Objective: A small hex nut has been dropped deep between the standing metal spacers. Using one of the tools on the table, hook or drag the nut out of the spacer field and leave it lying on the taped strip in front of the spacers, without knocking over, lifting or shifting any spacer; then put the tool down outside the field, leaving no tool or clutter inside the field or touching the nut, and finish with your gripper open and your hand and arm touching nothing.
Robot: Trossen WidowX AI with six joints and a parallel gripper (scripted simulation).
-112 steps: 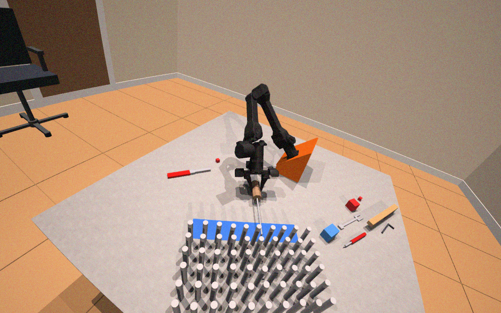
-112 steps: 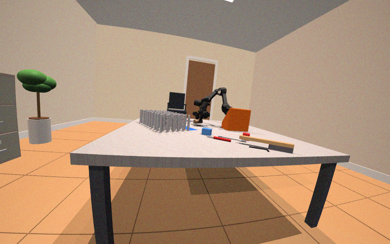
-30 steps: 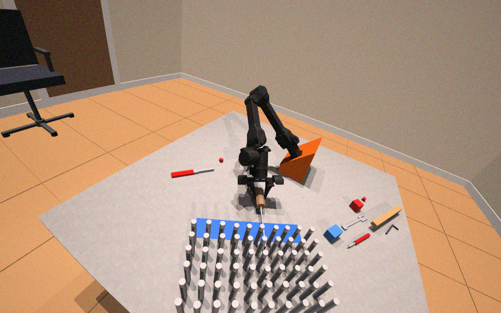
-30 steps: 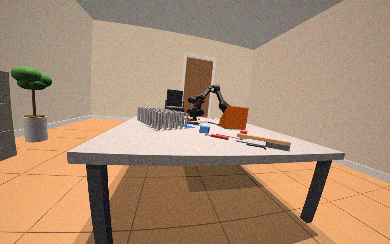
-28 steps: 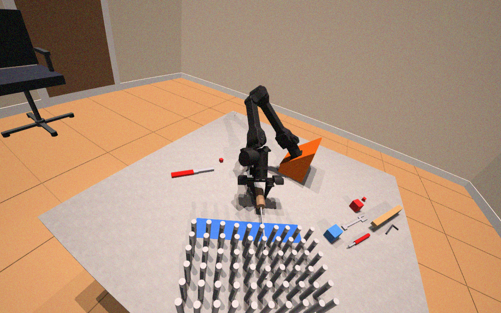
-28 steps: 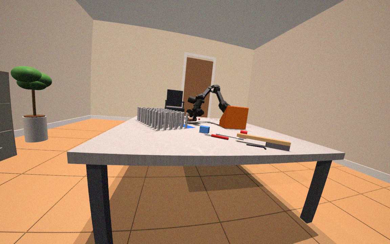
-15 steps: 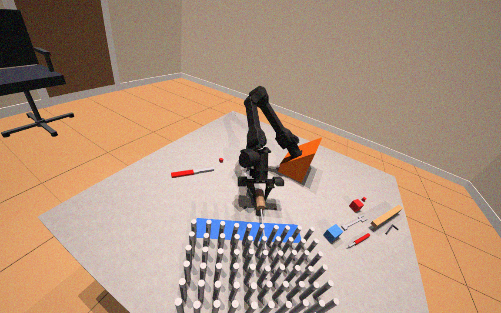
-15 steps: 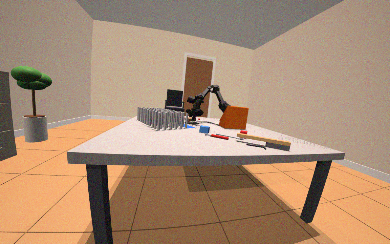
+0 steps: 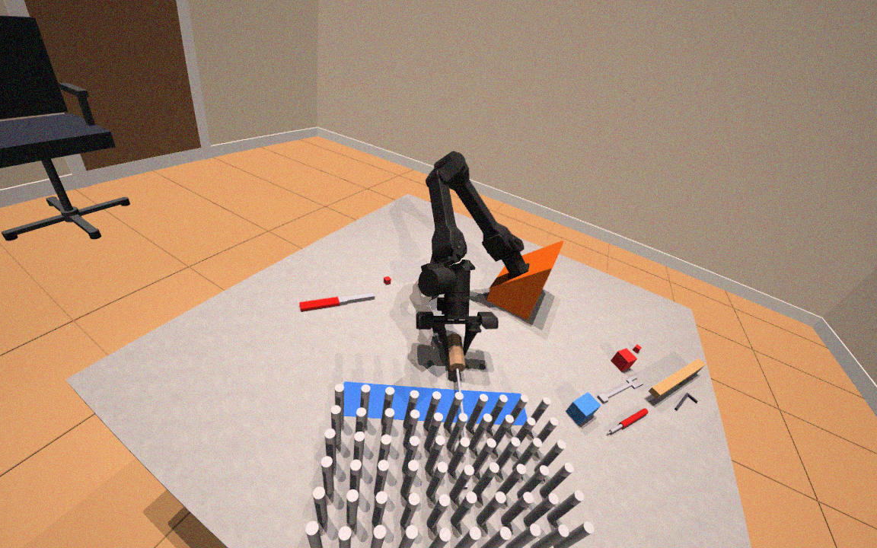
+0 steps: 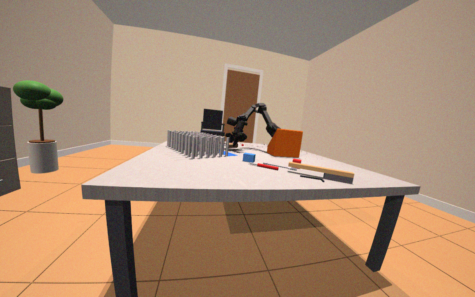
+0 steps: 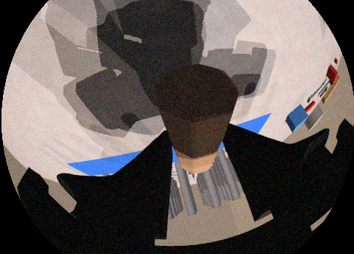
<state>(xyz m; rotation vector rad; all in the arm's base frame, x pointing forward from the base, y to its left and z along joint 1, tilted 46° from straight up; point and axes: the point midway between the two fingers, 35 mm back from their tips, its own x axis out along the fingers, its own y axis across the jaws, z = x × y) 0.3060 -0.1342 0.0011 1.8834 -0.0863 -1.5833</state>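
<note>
The blue taped strip is 12 cm ahead of my gripper tip and 3 cm below it. Round my gripper tip: blue cube: 32 cm to the left, 1 cm below; then red screwdriver: 42 cm to the left, 3 cm below, 1 cm behind; then hook tool: 9 cm ahead, 4 cm to the left.
</note>
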